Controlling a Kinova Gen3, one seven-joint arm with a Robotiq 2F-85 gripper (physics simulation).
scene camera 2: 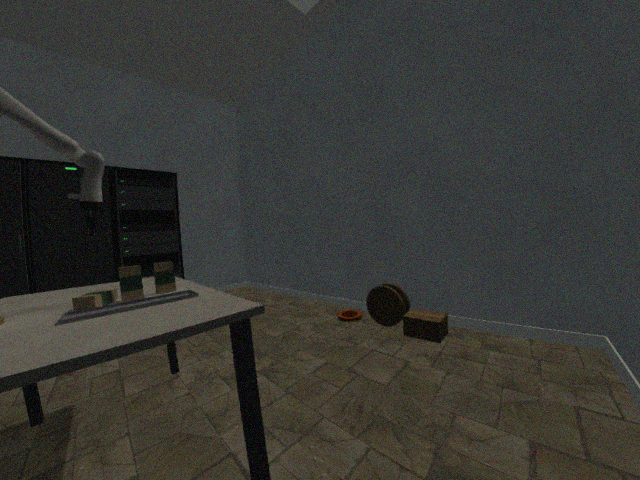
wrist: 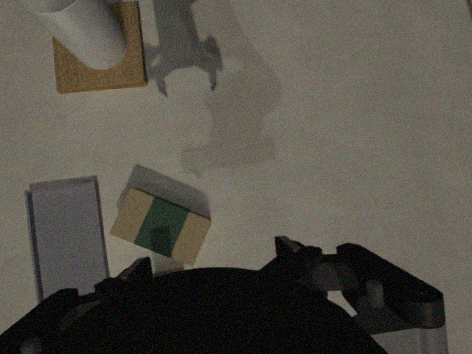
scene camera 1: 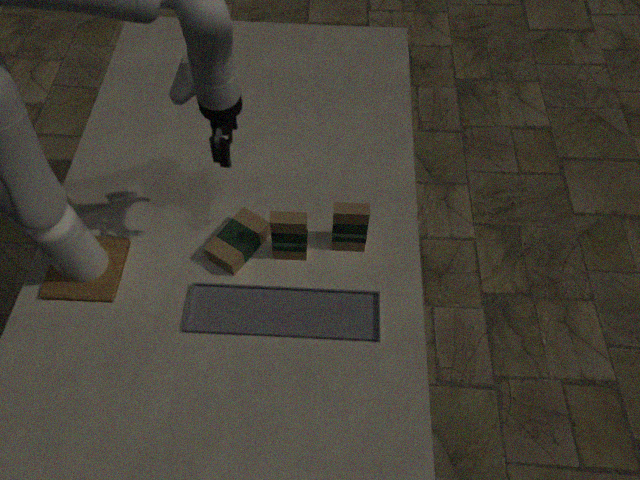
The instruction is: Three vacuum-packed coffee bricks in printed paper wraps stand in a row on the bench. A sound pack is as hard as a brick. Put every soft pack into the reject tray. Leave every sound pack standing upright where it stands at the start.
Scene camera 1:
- gripper: 229,146
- coffee pack: 232,247
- coffee pack: 289,233
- coffee pack: 350,220
